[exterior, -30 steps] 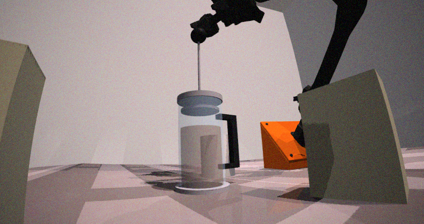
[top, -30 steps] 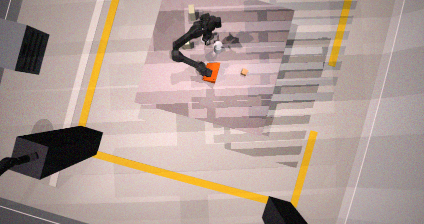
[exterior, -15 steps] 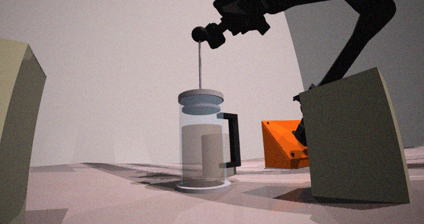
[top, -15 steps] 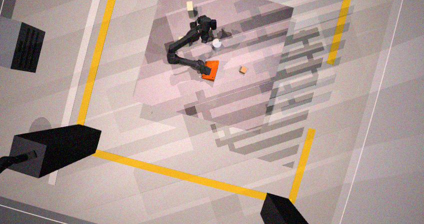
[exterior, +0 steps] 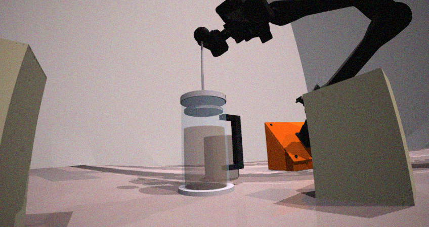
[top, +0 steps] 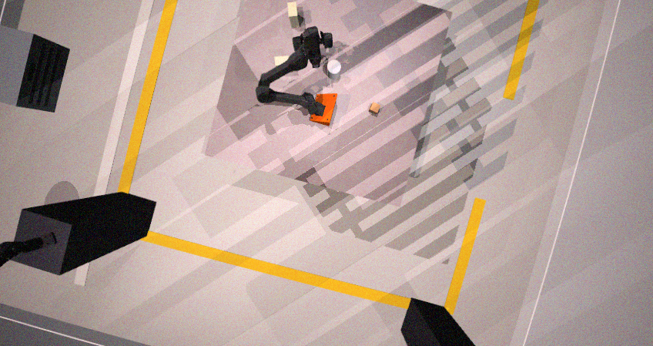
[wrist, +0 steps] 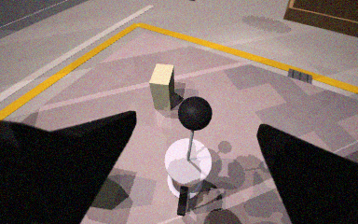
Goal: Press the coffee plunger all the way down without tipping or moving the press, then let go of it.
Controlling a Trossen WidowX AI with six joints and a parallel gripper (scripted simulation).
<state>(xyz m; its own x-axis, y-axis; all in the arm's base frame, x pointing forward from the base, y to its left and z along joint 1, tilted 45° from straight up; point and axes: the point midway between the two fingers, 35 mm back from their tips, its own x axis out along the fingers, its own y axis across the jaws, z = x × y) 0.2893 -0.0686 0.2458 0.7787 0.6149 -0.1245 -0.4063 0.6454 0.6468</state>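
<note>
My gripper tip is 15 cm above the glass coffee press. From my gripper tip the other things lie so: brown box: 19 cm behind, 45 cm to the right, 26 cm below.
</note>
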